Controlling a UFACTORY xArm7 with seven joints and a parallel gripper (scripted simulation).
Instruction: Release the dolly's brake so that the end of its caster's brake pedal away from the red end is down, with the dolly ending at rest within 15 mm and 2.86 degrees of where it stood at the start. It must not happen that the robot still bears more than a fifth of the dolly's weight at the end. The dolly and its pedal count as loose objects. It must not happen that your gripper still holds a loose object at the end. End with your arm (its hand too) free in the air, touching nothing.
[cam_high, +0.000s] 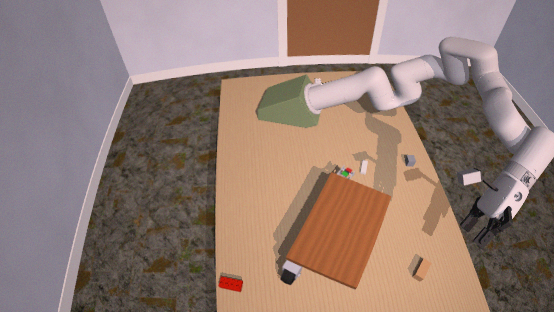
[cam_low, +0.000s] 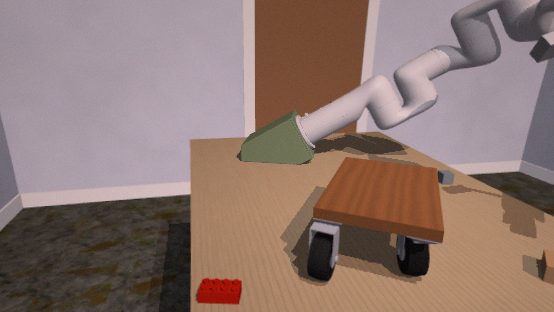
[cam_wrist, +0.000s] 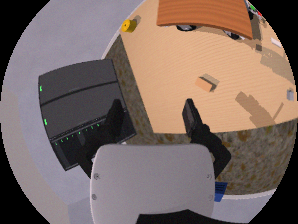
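Right now the caster brake pedal is 32 cm behind my hand, 24 cm to the right of it and 22 cm below it. Also, from my hand: grey cube: 43 cm behind, 3 cm to the left, 28 cm below; then white block: 40 cm behind, 16 cm to the right, 29 cm below; then tan block: 1 cm to the right, 28 cm below.
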